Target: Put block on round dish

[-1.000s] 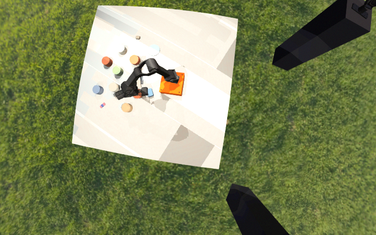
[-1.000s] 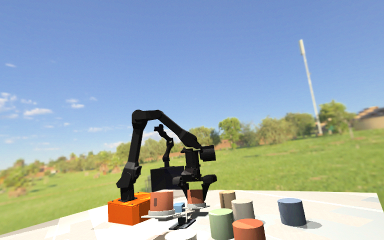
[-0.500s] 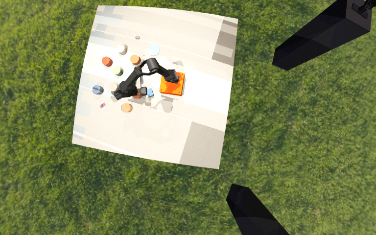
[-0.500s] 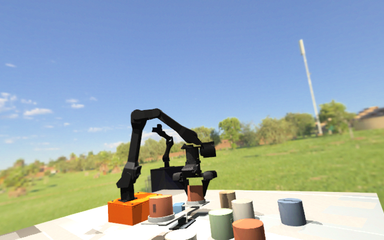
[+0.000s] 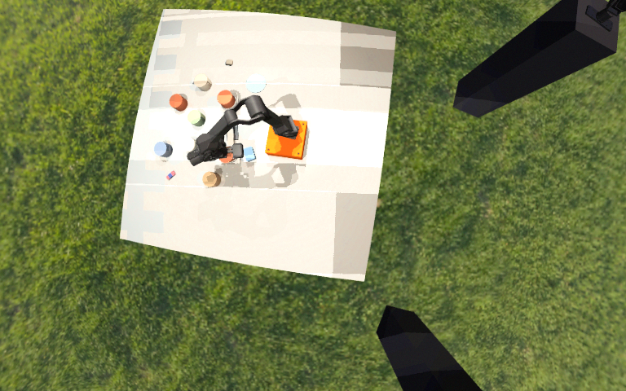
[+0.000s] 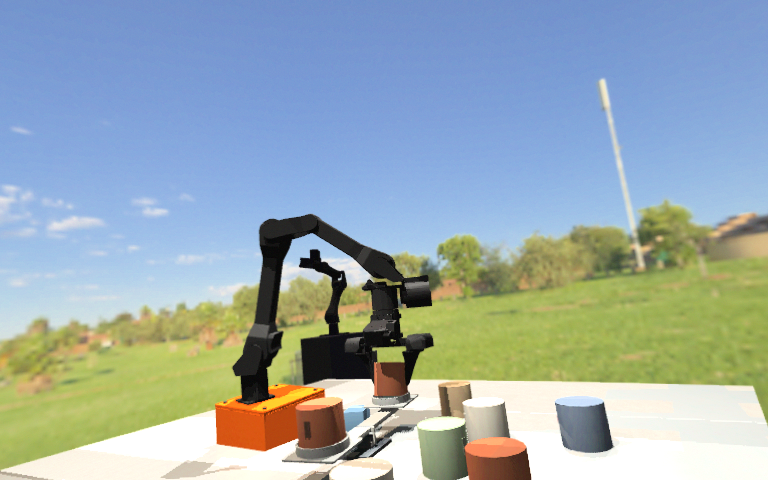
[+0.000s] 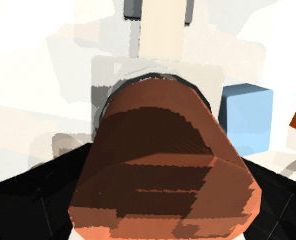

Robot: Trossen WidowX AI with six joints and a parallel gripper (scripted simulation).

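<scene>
Now: gripper tip 5 cm short of the tan cup, 15 cm to the right of it and 5 cm above it. From my gripper tip the other things lie so: small balance: 5 cm ahead, 13 cm to the right, 5 cm below; mint-green block: 1 cm to the right, 1 cm below; green cup: 25 cm ahead, 13 cm to the right, 5 cm below.
</scene>
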